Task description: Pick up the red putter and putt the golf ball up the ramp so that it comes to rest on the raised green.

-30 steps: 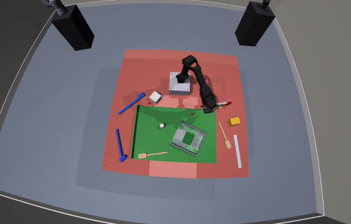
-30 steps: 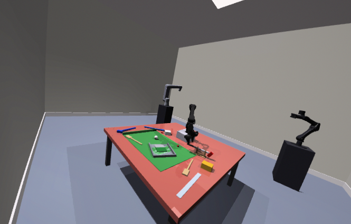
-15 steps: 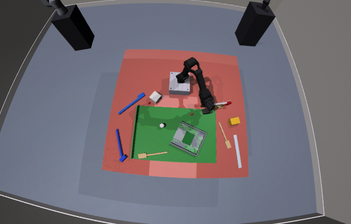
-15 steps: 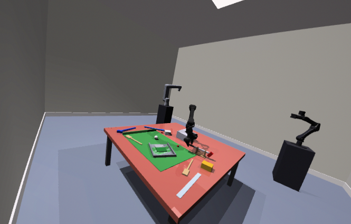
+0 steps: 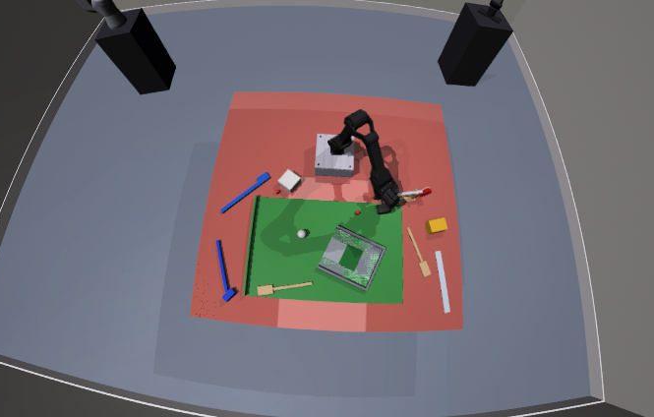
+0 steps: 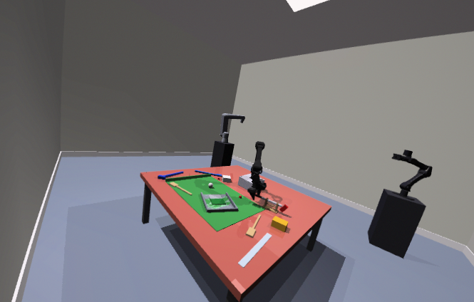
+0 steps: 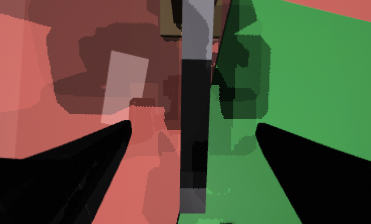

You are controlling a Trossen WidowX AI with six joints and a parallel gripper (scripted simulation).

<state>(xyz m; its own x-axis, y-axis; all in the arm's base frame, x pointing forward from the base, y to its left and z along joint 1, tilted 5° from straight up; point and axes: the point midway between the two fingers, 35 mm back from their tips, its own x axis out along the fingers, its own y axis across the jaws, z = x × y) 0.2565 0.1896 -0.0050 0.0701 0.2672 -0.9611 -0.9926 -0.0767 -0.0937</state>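
Now: the red putter 11 cm to the left of my gripper tip, 2 cm behind it and 2 cm above it. Round my gripper tip: green mat: 28 cm to the right, 22 cm ahead, 3 cm below; then wooden rack: 13 cm to the left, 1 cm behind; then yellow block: 27 cm to the left, 15 cm ahead, 1 cm below.
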